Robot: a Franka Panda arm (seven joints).
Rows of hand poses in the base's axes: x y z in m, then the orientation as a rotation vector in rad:
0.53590 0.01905 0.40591 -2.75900 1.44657 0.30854
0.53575 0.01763 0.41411 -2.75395 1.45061 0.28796
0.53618 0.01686 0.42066 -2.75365 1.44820 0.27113
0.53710 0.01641 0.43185 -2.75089 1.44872 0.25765
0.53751 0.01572 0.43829 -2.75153 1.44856 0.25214
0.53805 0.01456 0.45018 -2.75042 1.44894 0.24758
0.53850 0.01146 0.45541 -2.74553 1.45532 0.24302
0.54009 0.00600 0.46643 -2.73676 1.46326 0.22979
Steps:
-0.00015 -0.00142 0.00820 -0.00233 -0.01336 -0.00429
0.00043 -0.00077 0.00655 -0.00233 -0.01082 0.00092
0.00092 -0.00045 0.01119 -0.00110 -0.00900 -0.00148
0.00041 -0.00069 0.00644 -0.00167 -0.00313 0.00025
0.00054 -0.00116 0.01189 -0.00035 -0.00306 -0.00067
0.00045 -0.00310 0.00523 -0.00016 -0.00307 -0.00524
0.00159 -0.00546 0.01102 0.00007 -0.00930 -0.00762

